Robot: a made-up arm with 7 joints.
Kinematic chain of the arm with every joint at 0, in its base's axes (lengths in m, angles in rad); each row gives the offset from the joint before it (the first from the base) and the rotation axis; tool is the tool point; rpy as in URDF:
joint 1: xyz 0 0 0.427 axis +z
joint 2: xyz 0 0 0 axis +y
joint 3: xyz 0 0 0.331 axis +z
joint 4: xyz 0.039 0 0 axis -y
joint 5: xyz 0.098 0 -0.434 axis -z
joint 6: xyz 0 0 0 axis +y
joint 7: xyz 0.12 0 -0.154 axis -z
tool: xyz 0 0 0 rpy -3.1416 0 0
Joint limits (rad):
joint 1: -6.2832..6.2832
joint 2: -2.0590..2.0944
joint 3: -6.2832..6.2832
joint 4: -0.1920..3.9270
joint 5: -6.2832..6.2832
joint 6: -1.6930..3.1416
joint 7: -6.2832..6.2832
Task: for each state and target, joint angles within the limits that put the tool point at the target. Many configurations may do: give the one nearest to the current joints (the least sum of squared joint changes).
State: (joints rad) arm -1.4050 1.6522 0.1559 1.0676 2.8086 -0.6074 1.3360
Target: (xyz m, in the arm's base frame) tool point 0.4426 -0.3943 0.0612
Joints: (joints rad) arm -1.2148 1.2177 0.5622 1.7256 2.8507 -0.2650 1.3360
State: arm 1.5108 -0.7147 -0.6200 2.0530 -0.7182 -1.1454 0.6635
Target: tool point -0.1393 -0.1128 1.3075
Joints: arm 1.1693 -0.4594 -0.1440 2.3662 -0.7308 -0.4879 0.6635
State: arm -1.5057 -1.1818 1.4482 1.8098 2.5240 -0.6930 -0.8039
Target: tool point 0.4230 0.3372 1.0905
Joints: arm -1.6362 -0.8263 1.2474 2.3190 2.3406 -0.1491 -0.8039
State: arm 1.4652 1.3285 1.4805 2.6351 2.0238 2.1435 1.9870
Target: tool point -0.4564 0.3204 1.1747
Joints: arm 2.0680 0.7114 1.5481 2.4975 2.1390 1.4403 1.9870
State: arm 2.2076 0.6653 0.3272 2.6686 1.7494 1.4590 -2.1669
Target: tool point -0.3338 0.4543 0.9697
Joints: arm 1.7902 0.6283 0.2571 2.6511 1.5464 2.3221 -2.1669
